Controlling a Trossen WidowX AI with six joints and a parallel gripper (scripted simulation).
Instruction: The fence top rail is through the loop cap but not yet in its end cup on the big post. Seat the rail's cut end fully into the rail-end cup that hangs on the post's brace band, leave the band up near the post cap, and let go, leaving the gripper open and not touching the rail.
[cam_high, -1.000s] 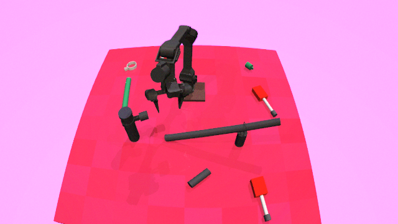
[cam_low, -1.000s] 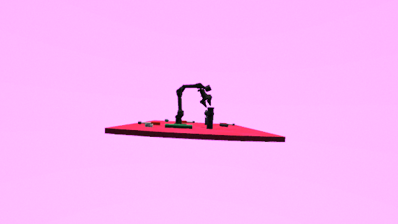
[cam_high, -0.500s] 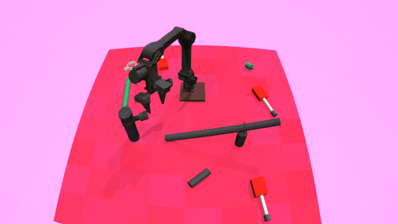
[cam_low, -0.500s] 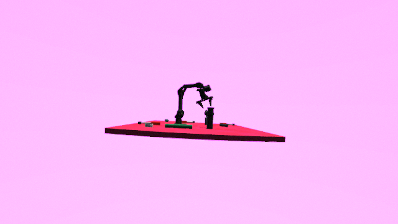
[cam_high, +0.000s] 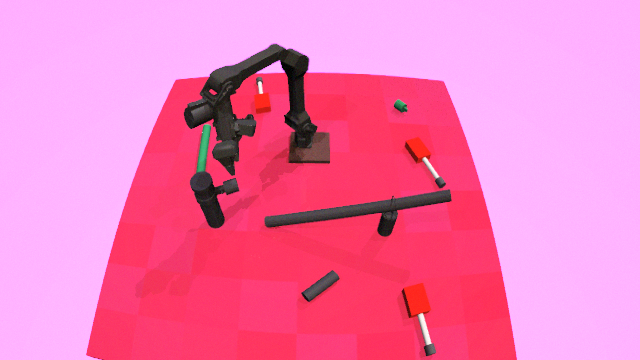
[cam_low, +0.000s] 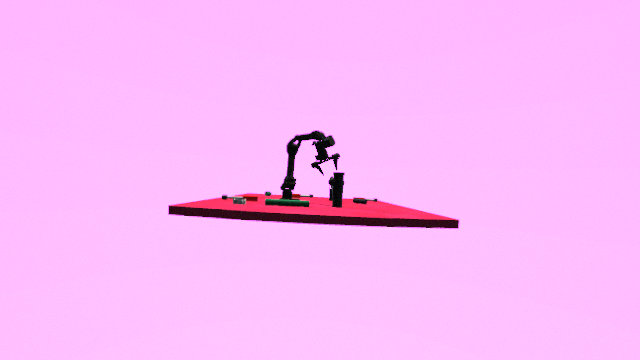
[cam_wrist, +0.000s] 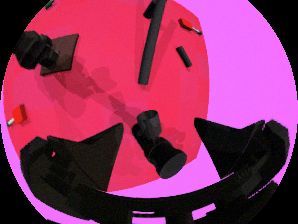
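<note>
My gripper tip is now 20 mm short of the rail-end cup, 30 mm to the left of it and 60 mm above it. From my gripper tip the other things lie so: short dark tube: 230 mm ahead, 260 mm to the left, 190 mm below; then green rod: 220 mm behind, 220 mm to the right, 190 mm below; then small post: 20 mm ahead, 430 mm to the left, 100 mm below.
</note>
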